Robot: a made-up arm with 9 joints.
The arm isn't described. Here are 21 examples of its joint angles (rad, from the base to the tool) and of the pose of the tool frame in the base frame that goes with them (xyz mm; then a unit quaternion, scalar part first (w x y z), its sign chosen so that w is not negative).
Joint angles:
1: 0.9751 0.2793 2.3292 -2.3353 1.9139 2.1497 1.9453 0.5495 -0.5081
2: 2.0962 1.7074 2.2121 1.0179 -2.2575 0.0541 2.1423 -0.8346 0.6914
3: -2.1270 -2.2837 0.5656 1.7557 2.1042 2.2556 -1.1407 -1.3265 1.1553
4: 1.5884 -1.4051 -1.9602 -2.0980 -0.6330 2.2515 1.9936 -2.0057 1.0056
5: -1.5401 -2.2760 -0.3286 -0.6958 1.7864 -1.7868 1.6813 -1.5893 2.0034
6: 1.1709 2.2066 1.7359 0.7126 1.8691 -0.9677 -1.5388 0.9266 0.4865
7: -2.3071 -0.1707 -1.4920 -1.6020 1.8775 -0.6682 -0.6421 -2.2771 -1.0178
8: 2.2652 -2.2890 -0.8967 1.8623 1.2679 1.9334 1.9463 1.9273 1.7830
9: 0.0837 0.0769 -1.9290 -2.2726 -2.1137 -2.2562 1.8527 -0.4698 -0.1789
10: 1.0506 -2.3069 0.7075 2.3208 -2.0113 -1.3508 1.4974 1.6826 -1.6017
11: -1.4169 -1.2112 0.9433 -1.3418 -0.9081 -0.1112 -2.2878 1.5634 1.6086
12: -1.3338 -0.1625 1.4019 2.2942 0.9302 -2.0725 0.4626 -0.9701 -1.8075
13: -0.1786 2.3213 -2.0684 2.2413 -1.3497 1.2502 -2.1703 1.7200 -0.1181
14: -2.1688 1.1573 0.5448 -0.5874 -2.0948 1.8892 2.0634 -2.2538 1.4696
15: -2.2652 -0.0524 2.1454 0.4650 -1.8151 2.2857 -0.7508 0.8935 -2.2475
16: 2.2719 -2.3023 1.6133 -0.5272 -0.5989 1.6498 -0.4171 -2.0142 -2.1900
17: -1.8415 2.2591 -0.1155 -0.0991 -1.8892 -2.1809 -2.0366 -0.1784 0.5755
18: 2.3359 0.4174 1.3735 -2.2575 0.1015 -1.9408 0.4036 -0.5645 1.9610
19: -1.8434 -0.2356 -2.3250 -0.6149 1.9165 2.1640 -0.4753 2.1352 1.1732
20: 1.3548 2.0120 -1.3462 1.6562 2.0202 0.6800 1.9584 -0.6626 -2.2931
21: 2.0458 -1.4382 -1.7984 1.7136 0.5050 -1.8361 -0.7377 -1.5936 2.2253
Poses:
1: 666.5 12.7 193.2 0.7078 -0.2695 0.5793 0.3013
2: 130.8 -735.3 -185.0 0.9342 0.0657 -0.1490 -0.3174
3: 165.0 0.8 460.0 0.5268 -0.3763 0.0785 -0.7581
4: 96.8 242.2 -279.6 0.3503 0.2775 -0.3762 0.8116
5: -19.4 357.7 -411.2 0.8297 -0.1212 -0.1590 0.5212
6: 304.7 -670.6 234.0 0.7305 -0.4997 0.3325 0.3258
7: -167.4 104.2 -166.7 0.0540 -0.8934 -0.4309 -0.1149
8: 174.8 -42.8 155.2 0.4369 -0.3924 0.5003 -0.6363
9: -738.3 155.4 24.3 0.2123 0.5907 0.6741 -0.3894
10: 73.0 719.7 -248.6 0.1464 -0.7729 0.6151 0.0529
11: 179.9 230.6 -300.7 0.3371 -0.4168 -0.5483 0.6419
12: -532.3 446.2 322.4 0.3220 0.8688 0.0793 -0.3677
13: 22.4 -892.1 365.0 0.3820 -0.0687 -0.9186 -0.0740
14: 320.0 336.2 112.0 0.2209 -0.3904 0.0510 0.8923
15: -81.6 -176.9 785.7 0.2859 0.3014 0.8842 0.2136
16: -655.4 -49.4 -352.2 0.7268 -0.4008 -0.5439 -0.1237
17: 536.7 46.1 -181.3 0.6909 0.3872 0.2632 0.5509
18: 399.3 109.6 224.4 0.4812 -0.2502 -0.6018 -0.5863
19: -27.1 -512.8 130.2 0.4601 -0.6118 -0.3973 -0.5061
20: 464.1 386.3 414.8 0.2283 0.3210 0.2238 -0.8915
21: -180.4 309.7 164.5 0.4407 -0.5766 0.6790 0.1111
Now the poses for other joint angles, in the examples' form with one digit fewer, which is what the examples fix.
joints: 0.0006 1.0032 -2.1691 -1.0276 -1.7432 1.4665 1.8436 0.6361 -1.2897
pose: 160 656 -177 0.132 0.582 0.182 0.781
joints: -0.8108 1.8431 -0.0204 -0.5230 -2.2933 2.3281 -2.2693 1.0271 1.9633
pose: 407 -425 353 0.659 0.101 -0.221 -0.711
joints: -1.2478 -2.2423 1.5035 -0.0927 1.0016 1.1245 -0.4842 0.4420 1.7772
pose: 327 222 -72 0.372 0.725 -0.489 -0.312
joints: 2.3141 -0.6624 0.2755 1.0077 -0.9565 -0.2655 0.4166 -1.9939 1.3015
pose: -57 -118 425 0.113 0.493 0.840 -0.197
